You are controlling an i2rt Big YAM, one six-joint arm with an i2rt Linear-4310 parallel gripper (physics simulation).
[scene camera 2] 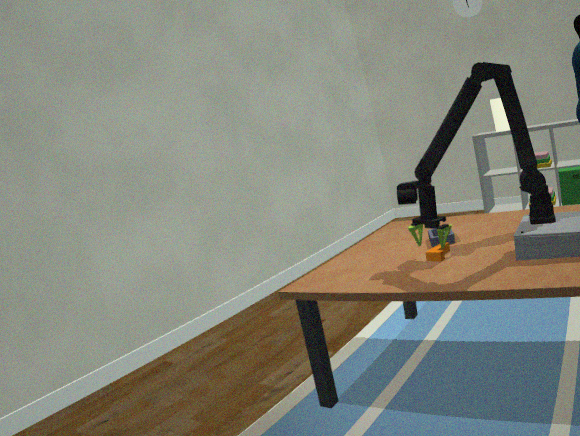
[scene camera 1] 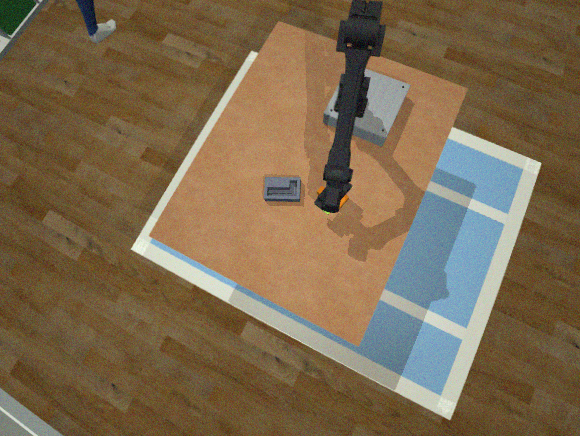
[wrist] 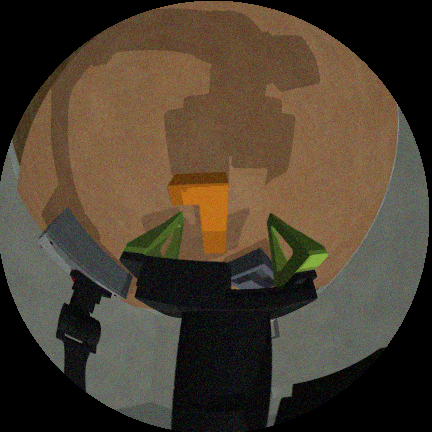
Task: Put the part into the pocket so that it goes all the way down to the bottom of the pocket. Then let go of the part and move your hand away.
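Frame: origin at the arm's base, x ahead, y left, z up, level; millimetres.
Where they show: gripper, fingertip midpoint: (scene camera 2: 431, 247) (wrist: 225, 216); arm's base, origin of the base link: (scene camera 2: 542, 219) (wrist: 90, 281).
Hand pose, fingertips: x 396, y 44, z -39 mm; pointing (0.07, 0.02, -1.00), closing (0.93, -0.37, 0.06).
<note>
Each offset is from my fingertips to the top centre of the thing. Level surfaces: height alone.
The part is an orange L-shaped block {dx -33, dy -7, dz -6 mm} (scene camera 1: 344, 201) (scene camera 2: 436, 255) (wrist: 212, 202) lying flat on the table, partly hidden under the hand in scene camera 1. The dark grey-blue block with the pocket {dx +3, dy -202, dz +0 mm} (scene camera 1: 274, 181) (scene camera 2: 450, 239) (wrist: 250, 260) sits apart from it, to its left in scene camera 1; its L-shaped pocket is empty. My gripper (scene camera 1: 328, 212) (scene camera 2: 431, 246) (wrist: 225, 216) points down above the part. Its green fingers stand wide apart with nothing between them, and the fingertips are higher than the part. In the wrist view, the hand hides much of the pocket block.
The grey base plate (scene camera 1: 395, 92) (scene camera 2: 542, 247) (wrist: 82, 250) carries the arm on the table {dz -36 mm} (scene camera 1: 225, 200) (scene camera 2: 345, 272). The table's near edge shows in scene camera 2. A shelf unit (scene camera 2: 481, 167) stands behind, and part of a person (scene camera 1: 102, 31) (scene camera 2: 576, 75) shows at the side.
</note>
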